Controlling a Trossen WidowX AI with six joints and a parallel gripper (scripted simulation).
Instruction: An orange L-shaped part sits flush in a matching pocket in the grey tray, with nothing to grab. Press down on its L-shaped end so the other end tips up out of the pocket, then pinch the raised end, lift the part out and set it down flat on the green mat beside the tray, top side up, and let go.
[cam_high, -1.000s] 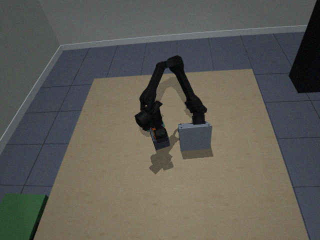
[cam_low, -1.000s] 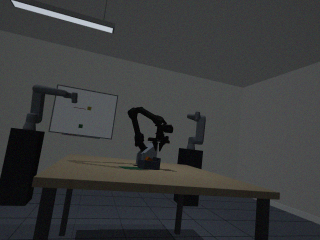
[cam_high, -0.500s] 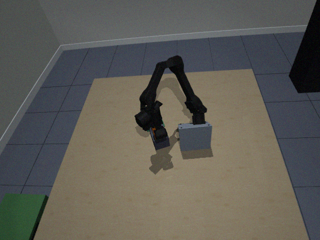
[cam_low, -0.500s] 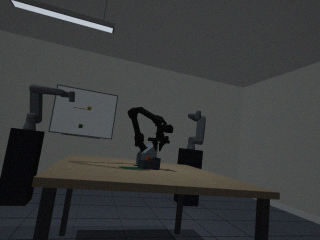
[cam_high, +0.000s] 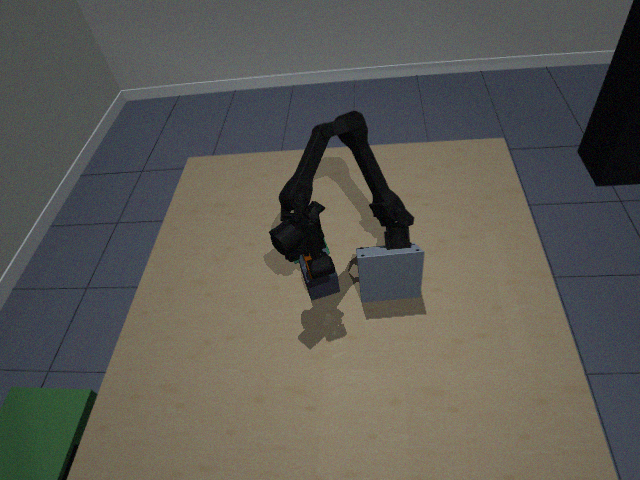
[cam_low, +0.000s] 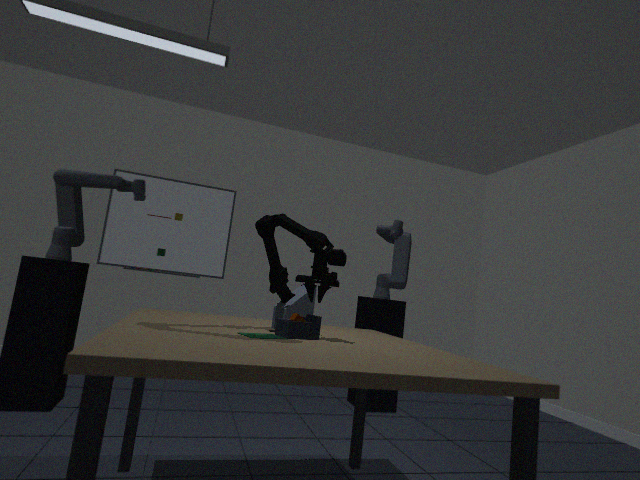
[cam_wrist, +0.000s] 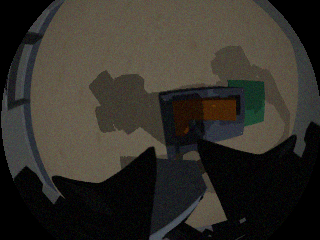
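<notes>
The orange L-shaped part is 10 mm ahead of my gripper tip, 40 mm to the right of it and 100 mm below it. Also, from my gripper tip: green mat 60 mm ahead, 210 mm to the right, 160 mm below.
</notes>
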